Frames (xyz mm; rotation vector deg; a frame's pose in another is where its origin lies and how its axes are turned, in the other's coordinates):
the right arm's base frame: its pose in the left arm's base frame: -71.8 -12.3 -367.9 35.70 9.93 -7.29
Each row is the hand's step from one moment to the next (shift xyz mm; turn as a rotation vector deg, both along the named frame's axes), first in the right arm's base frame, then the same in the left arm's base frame.
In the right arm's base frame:
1: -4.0 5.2 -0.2 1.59 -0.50 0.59
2: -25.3 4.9 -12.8 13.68 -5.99 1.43
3: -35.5 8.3 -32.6 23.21 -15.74 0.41
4: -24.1 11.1 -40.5 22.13 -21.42 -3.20
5: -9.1 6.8 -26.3 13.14 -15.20 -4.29
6: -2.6 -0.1 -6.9 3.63 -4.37 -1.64
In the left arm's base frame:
1: -3.0 4.6 3.6 1.54 -0.86 -0.13
2: -25.5 13.2 -2.4 12.53 -6.57 -4.99
3: -37.3 28.2 -14.2 20.06 -14.45 -13.24
4: -26.6 34.4 -21.2 17.60 -16.82 -19.14
5: -11.0 21.6 -15.3 9.73 -10.58 -14.68
6: -3.4 4.2 -5.0 2.60 -2.79 -4.52

